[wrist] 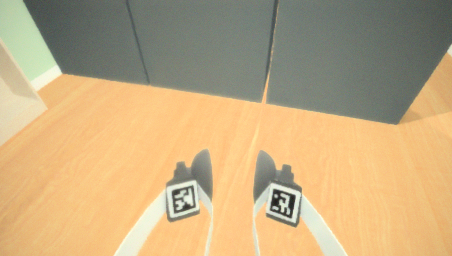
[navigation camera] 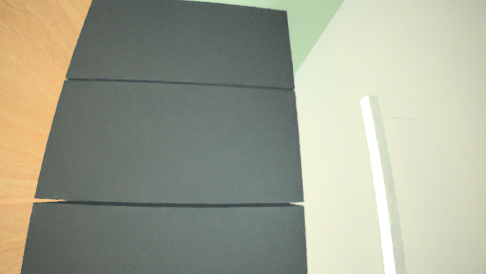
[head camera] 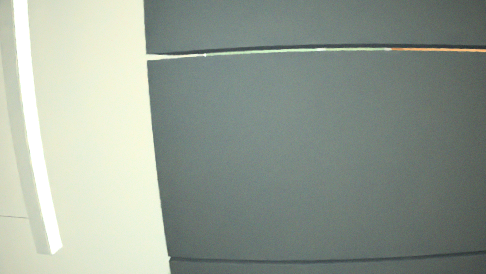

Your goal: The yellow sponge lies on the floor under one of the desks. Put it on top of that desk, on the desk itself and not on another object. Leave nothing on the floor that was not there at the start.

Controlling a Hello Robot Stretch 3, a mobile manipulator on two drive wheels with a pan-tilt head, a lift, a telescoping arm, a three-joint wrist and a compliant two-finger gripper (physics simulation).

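Places are measured from the robot's base along level axes (x up, y back, z right), in metres.
Where they show: gripper, fingertip midpoint: (wrist: pixel 233 167).
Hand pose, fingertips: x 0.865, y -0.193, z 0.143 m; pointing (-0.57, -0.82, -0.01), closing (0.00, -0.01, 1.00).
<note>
After its pixels a point has its place.
My gripper (wrist: pixel 233 167) @(y -0.193, x 0.865, z 0.143 m) is open in the wrist view, with its two dark fingertips apart and wooden floor showing between them. It is in front of the grey panels. The yellow sponge does not show in the head, navigation or wrist view. I cannot make out a desk in these views.
Tall dark grey panels (head camera: pixel 320 155) @(y -1.493, x 1.200, z -0.077 m) (navigation camera: pixel 175 142) @(y -1.494, x 0.949, z -0.085 m) (wrist: pixel 200 45) @(y -1.498, x 0.396, z -0.099 m) stand side by side with narrow gaps. Wooden floor (navigation camera: pixel 30 100) @(y -1.327, x 0.000, z -0.328 m) (wrist: pixel 125 135) @(y -1.034, x 0.000, z -0.559 m) lies before them. A pale furniture piece (wrist: pixel 17 95) @(y -1.308, x 0.104, z -1.492 m) is at the left. A long white light (head camera: pixel 35 125) @(y -0.921, x 2.078, z 0.053 m) (navigation camera: pixel 377 165) @(y -0.906, x 2.077, z 0.019 m) is on the ceiling.
</note>
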